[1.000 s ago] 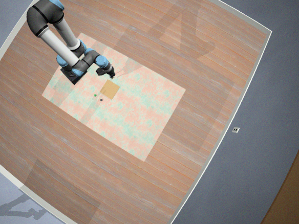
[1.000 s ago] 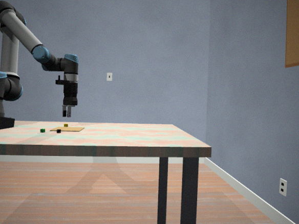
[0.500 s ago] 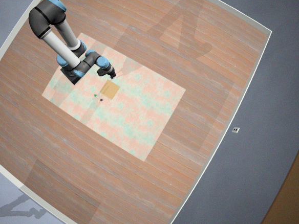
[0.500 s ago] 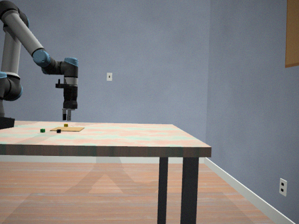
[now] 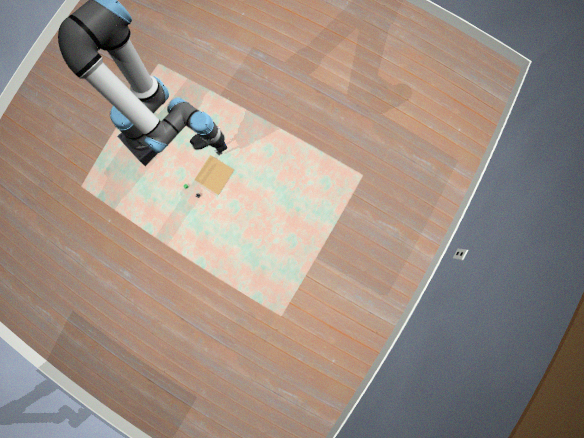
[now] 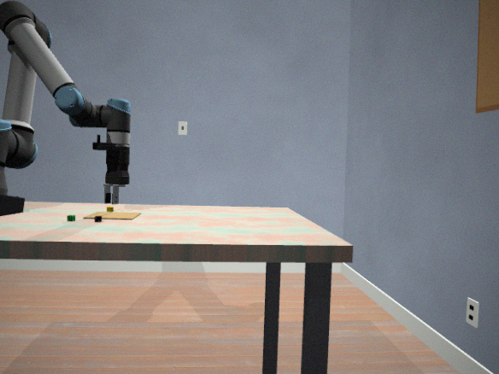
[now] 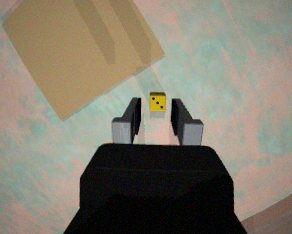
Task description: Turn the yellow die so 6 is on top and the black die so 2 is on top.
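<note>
Now: the yellow die 4 cm below my hand. The rest, counted from my hand: black die (23 cm to the right, 4 cm below, 4 cm ahead); then tan mat (11 cm to the right, 4 cm below, 4 cm ahead); then green die (23 cm to the right, 4 cm below, 4 cm behind).
</note>
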